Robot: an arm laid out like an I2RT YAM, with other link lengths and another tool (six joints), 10 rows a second.
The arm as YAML. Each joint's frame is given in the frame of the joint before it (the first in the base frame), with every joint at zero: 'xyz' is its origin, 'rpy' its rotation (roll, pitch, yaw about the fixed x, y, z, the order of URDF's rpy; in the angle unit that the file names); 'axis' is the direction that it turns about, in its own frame. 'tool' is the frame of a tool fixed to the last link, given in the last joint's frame.
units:
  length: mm
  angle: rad
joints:
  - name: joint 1
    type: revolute
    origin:
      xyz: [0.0, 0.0, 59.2]
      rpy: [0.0, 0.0, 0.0]
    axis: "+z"
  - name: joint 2
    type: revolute
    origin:
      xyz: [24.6, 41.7, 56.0]
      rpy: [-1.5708, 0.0, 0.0]
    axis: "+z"
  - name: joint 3
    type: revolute
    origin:
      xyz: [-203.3, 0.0, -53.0]
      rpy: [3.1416, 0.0, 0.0]
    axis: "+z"
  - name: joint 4
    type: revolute
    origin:
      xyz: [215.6, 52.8, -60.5]
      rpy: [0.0, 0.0, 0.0]
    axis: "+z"
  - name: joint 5
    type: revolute
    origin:
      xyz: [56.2, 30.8, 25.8]
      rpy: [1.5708, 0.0, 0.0]
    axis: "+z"
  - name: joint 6
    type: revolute
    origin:
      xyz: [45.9, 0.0, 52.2]
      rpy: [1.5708, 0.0, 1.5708]
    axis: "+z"
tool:
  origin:
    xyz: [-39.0, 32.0, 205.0]
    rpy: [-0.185, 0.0, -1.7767]
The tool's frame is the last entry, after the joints.
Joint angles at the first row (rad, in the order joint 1, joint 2, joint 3, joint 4, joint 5, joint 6):
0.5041 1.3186 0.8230 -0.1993 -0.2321 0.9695
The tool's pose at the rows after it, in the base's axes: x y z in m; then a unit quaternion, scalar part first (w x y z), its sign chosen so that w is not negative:
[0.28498 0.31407 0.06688 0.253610 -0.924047 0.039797 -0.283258]
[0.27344 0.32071 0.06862 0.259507 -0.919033 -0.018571 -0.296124]
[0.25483 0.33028 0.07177 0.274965 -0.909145 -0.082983 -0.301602]
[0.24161 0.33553 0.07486 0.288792 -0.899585 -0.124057 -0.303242]
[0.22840 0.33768 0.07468 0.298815 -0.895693 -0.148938 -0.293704]
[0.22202 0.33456 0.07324 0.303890 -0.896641 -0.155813 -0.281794]
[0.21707 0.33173 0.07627 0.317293 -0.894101 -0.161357 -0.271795]
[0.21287 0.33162 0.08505 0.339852 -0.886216 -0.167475 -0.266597]
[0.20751 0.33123 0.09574 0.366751 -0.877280 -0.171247 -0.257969]
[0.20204 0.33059 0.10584 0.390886 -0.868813 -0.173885 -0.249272]
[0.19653 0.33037 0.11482 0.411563 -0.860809 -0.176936 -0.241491]
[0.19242 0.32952 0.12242 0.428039 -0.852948 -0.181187 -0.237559]
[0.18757 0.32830 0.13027 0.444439 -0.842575 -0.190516 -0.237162]
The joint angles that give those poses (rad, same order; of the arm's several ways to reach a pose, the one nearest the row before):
0.4950 1.3186 0.8230 -0.1906 -0.2825 0.8654
0.4900 1.3186 0.8230 -0.1837 -0.3389 0.7563
0.4892 1.3186 0.8230 -0.1825 -0.4202 0.6487
0.4839 1.3186 0.8230 -0.1844 -0.4843 0.5793
0.4801 1.3185 0.8230 -0.2058 -0.5339 0.5381
0.4610 1.3186 0.8230 -0.2348 -0.5713 0.5148
0.4301 1.3190 0.8231 -0.2547 -0.6289 0.4919
0.3992 1.3189 0.8230 -0.2550 -0.7002 0.4774
0.3657 1.3197 0.8231 -0.2569 -0.7818 0.4698
0.3382 1.3197 0.8230 -0.2604 -0.8536 0.4663
0.3191 1.3197 0.8230 -0.2623 -0.9131 0.4656
0.3019 1.3197 0.8230 -0.2626 -0.9627 0.4595
0.2848 1.3197 0.8230 -0.2623 -1.0153 0.4416

